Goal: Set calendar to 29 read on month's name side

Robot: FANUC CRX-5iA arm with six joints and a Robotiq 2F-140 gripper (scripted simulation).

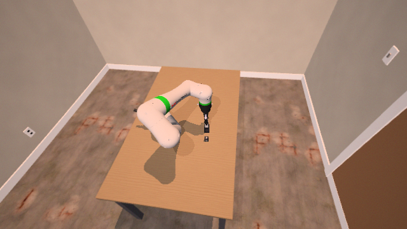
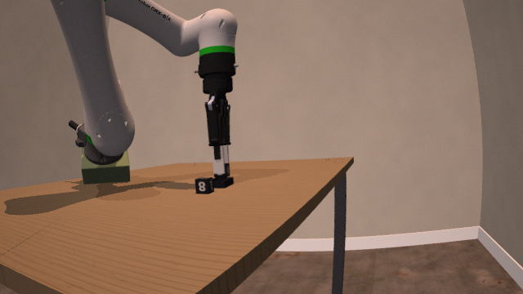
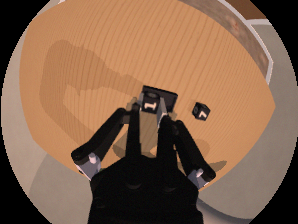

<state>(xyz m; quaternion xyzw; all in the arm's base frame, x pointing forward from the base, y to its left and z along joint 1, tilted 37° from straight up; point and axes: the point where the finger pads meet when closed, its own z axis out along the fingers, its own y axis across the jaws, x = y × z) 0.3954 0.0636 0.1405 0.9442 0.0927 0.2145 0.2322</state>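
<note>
The black calendar tray lies 20 mm to the right of my hand and 50 mm below it.
</note>
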